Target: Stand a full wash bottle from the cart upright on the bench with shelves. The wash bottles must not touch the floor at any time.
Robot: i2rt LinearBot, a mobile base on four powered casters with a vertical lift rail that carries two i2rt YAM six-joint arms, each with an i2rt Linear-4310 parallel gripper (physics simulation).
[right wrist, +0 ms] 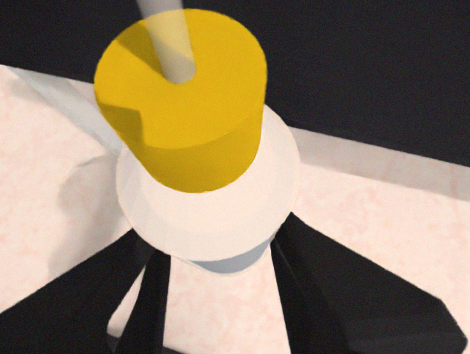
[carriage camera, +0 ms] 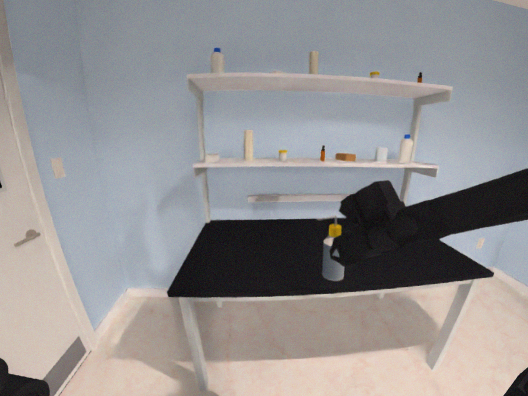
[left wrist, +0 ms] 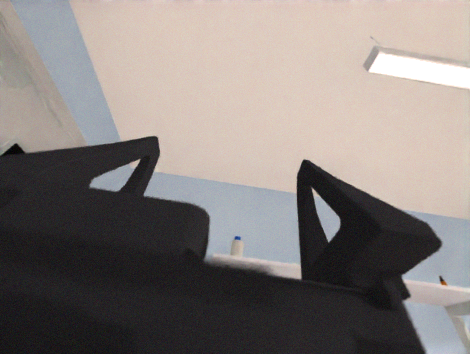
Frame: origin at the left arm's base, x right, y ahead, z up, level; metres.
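Seen in the pictures: left gripper, fingertip midpoint: [left wrist: 229, 156]; right gripper, fingertip midpoint: [right wrist: 217, 212] [carriage camera: 335, 254].
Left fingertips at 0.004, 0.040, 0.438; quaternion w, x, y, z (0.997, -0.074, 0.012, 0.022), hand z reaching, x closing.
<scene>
Pixels of each thing's top centre, then the offset from my left fingertips to it, as dx, dy, dz.
- wash bottle, middle of its top: [carriage camera: 334, 215] +0.494, +0.359, -0.213
- brown box, middle of its top: [carriage camera: 345, 154] +0.831, +1.190, -0.117
A wash bottle [carriage camera: 333, 267] [right wrist: 200, 215] with a yellow cap, pale shoulder and grey-blue body is upright. My right gripper [carriage camera: 337, 251] [right wrist: 217, 212] is shut on its upper body. The bench with shelves [carriage camera: 250, 260] [right wrist: 375, 65] has a black top. In the carriage view the bottle overlaps the front part of the top; in the right wrist view floor shows around the bottle's near side, beside the bench's front edge. The bottle's base is hidden in the right wrist view. My left gripper [left wrist: 229, 156] is open and empty, tilted up towards the ceiling. The cart does not show.
The upper shelf [carriage camera: 320, 84] and lower shelf [carriage camera: 310, 163] carry bottles, jars and a brown box [carriage camera: 345, 157]. A white rail [carriage camera: 300, 198] is below them. Bench legs [carriage camera: 195, 345] [carriage camera: 452, 325] stand at the front. A door [carriage camera: 30, 280] is at the left.
</scene>
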